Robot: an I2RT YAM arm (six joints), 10 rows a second.
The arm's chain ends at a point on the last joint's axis. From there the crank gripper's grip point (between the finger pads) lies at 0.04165 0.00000 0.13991 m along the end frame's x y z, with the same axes.
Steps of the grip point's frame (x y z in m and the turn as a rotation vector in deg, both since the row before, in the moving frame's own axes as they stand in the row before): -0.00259, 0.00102, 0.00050, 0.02, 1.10, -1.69; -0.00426, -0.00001, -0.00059, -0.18, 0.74, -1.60; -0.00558, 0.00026, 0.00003, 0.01, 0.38, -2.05; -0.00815, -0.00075, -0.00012, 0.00, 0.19, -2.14; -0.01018, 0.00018, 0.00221, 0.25, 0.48, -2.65; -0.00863, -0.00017, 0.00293, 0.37, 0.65, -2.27; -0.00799, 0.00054, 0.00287, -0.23, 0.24, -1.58; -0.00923, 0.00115, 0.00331, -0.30, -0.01, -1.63
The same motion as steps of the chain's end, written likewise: -0.00525, 0.00234, 0.00133, 0.02, 1.10, -1.69; -0.00605, 0.00074, -0.00004, -0.18, 0.74, -1.60; -0.00648, 0.00179, 0.00031, 0.01, 0.38, -2.05; -0.00858, 0.00081, 0.00002, 0.00, 0.19, -2.14; -0.01129, 0.00274, 0.00257, 0.25, 0.48, -2.65; -0.01016, 0.00241, 0.00342, 0.37, 0.65, -2.27; -0.00857, 0.00114, 0.00304, -0.23, 0.24, -1.58; -0.00920, 0.00160, 0.00330, -0.30, -0.01, -1.63
